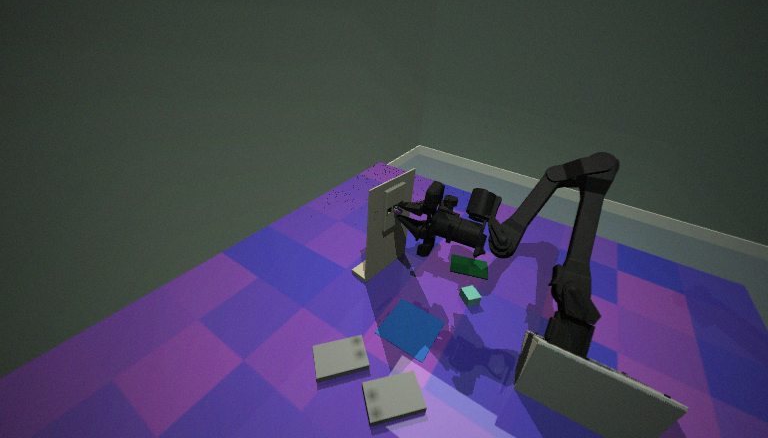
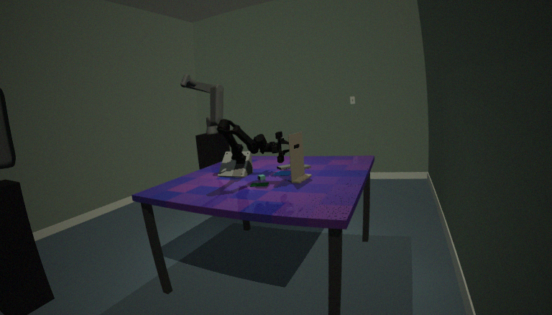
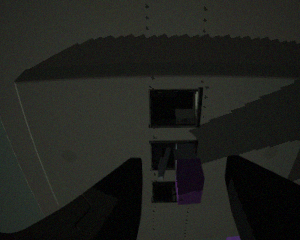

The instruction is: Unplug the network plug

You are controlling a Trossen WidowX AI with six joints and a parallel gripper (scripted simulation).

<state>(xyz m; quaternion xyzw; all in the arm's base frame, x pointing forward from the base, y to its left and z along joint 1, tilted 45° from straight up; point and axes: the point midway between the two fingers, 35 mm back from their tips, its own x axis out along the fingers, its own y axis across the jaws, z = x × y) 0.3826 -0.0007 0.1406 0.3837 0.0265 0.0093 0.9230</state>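
My gripper tip is 10 mm short of the network plug. Round my gripper tip: small teal block: 220 mm behind, 20 mm to the right, 190 mm below; blue marked square: 130 mm behind, 140 mm to the left, 200 mm below; beige upright panel: 30 mm ahead, 70 mm below.
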